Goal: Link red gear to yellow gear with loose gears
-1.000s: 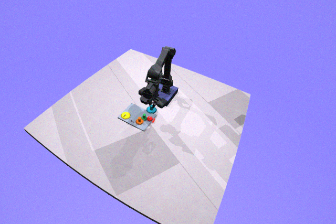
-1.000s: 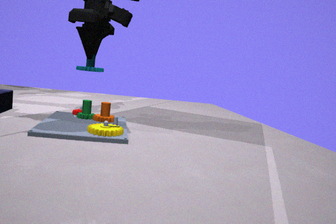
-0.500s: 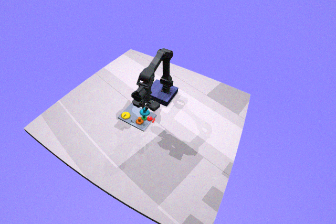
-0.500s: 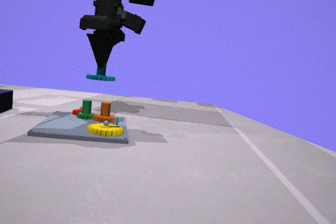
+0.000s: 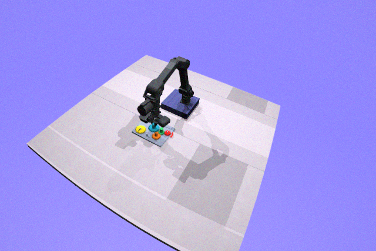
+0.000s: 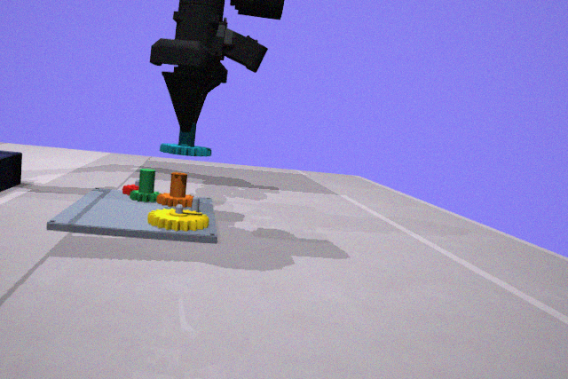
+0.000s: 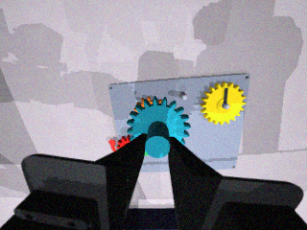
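My gripper tip is now 1 cm to the right of the orange gear and 8 cm above it. Round my gripper tip: green gear: 5 cm behind, 3 cm to the left, 8 cm below; teal gear: 1 cm below; red gear: 6 cm behind, 6 cm to the left, 9 cm below.
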